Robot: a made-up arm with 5 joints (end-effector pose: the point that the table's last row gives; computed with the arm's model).
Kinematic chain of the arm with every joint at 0, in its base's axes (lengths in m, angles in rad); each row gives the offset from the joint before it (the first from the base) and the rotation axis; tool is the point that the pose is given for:
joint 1: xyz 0 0 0.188 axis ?
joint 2: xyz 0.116 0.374 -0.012 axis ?
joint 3: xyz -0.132 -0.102 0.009 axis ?
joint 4: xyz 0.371 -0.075 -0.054 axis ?
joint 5: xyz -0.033 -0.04 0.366 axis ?
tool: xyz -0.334 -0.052 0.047
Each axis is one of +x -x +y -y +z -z.
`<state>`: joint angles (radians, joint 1 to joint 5).
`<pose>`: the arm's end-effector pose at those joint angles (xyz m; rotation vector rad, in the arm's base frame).
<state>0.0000 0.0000 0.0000 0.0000 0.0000</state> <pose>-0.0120 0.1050 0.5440 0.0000 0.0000 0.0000</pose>
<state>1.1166 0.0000 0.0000 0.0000 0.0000</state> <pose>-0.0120 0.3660 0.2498 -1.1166 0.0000 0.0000</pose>
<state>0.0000 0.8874 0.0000 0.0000 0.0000</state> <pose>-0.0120 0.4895 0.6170 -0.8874 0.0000 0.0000</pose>
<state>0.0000 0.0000 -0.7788 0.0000 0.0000</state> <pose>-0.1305 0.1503 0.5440 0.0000 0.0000 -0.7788</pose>
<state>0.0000 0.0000 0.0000 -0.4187 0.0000</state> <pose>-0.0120 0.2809 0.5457 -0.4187 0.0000 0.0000</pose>
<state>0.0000 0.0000 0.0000 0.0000 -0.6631</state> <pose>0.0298 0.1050 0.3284 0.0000 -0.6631 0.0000</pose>
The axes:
joint 1: -x
joint 2: -x
joint 3: +z
joint 4: +x
joint 5: +y

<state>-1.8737 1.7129 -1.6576 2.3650 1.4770</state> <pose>-0.5468 -0.4077 -0.1202 1.6275 -0.8097 0.4352</pose>
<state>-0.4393 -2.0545 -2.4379 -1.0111 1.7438</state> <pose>-0.0563 0.6915 -0.4258 -0.0472 -1.8720 -0.6819</pose>
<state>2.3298 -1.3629 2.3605 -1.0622 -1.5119</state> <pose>-0.1461 -0.1364 -0.1706 1.1667 -0.4977 2.6179</pose>
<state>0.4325 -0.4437 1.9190 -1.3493 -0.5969</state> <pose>-0.1377 0.2249 0.1116 -0.4106 -1.6759 1.9133</pose>
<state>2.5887 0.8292 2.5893 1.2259 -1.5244</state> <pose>-0.1779 -0.4464 0.1610 -1.4724 0.9896 -0.7200</pose>
